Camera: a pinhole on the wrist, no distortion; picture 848 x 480 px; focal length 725.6 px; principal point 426.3 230.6 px. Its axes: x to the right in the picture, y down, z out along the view. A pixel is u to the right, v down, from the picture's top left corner.
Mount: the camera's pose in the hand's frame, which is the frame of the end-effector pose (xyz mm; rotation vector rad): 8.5 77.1 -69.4 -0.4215 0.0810 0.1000
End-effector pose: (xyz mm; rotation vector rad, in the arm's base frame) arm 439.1 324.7 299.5 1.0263 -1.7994 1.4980
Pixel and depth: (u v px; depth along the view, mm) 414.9 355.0 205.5
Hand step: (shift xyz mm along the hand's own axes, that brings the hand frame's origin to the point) 13.1 193.5 103.6
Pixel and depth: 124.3 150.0 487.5
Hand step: -158.5 212.6 415.9
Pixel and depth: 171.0 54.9 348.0
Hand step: -83.3 134.2 293.2
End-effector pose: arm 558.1 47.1 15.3 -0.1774 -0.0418 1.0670
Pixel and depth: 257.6 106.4 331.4
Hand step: -42.4 156.0 262.5
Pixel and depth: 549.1 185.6 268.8
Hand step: 71.0 176.3 177.3
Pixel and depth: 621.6 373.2 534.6
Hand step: 170.1 404.2 360.0
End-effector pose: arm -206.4 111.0 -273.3 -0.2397 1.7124 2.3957
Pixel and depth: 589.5 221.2 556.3
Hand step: 165.5 309.7 427.0
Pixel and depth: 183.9 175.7 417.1
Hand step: -102.1 209.1 336.5
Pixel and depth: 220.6 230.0 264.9
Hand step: -50.7 180.0 179.0
